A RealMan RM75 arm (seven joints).
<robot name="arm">
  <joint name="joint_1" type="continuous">
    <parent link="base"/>
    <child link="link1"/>
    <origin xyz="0 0 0.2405" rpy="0 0 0"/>
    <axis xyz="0 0 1"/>
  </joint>
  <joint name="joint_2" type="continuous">
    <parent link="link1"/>
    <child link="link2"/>
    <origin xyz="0 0 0" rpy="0 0 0"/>
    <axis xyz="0 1 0"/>
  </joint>
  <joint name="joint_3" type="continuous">
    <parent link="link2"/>
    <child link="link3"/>
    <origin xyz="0 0 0.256" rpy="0 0 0"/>
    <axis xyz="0 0 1"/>
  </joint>
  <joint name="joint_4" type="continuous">
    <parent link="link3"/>
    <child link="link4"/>
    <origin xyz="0 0 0" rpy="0 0 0"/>
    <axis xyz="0 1 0"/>
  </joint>
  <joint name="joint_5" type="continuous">
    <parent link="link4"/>
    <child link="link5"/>
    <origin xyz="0 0 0.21" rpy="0 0 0"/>
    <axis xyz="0 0 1"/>
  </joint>
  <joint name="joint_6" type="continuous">
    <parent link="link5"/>
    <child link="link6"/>
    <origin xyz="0 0 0" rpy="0 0 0"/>
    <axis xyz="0 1 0"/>
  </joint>
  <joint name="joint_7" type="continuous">
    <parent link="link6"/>
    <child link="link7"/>
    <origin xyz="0 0 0.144" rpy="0 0 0"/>
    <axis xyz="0 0 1"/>
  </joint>
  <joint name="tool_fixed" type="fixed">
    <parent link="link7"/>
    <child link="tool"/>
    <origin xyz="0 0 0" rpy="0 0 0"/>
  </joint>
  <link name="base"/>
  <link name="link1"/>
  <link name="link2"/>
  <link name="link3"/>
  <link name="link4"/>
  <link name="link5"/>
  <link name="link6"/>
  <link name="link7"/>
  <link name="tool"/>
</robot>
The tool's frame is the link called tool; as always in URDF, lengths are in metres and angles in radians. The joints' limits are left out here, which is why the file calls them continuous.
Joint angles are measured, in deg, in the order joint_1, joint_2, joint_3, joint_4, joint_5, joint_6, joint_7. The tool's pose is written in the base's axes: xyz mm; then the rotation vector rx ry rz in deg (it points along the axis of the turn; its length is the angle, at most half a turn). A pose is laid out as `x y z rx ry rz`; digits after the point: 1 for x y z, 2 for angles.
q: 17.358, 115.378, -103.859, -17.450, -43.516, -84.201, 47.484
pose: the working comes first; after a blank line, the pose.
Where each joint sits with the arm in this pose, in the base's axes (m; each line is computed from the numbers above, not from the rounded line before):
joint_1: 0.0000 0.0000 0.2405
joint_2: 0.0000 0.0000 0.2405
joint_3: 0.2208 0.0690 0.1308
joint_4: 0.2208 0.0690 0.1308
joint_5: 0.3691 0.1794 0.0313
joint_6: 0.3691 0.1794 0.0313
joint_7: 0.2820 0.2327 -0.0702
the tool: 0.2820 0.2327 -0.0702

282.0 232.7 -70.2 -150.54 31.59 60.28
